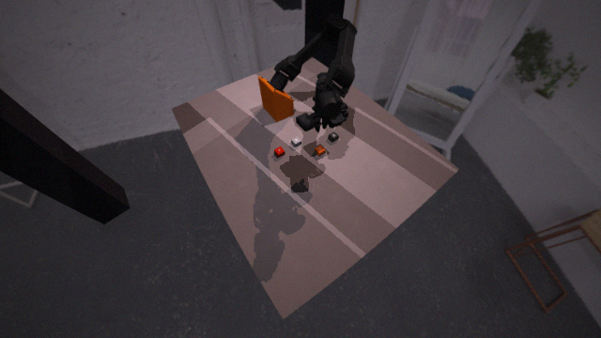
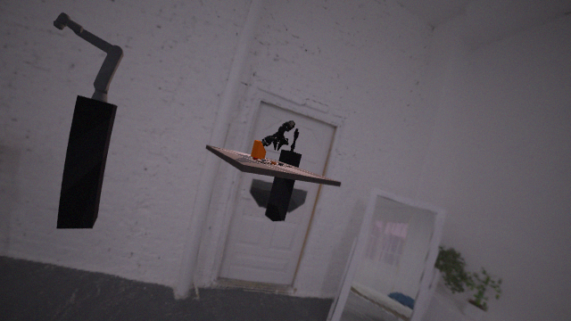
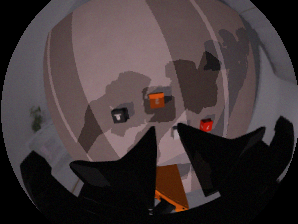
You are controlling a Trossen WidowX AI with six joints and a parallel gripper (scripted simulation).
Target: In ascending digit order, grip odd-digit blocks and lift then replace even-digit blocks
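Right now my gripper tip is 90 mm past the red block, 130 mm to the left of it and 110 mm above it. Round my gripper tip: orange block (10 mm ahead, 110 mm below).
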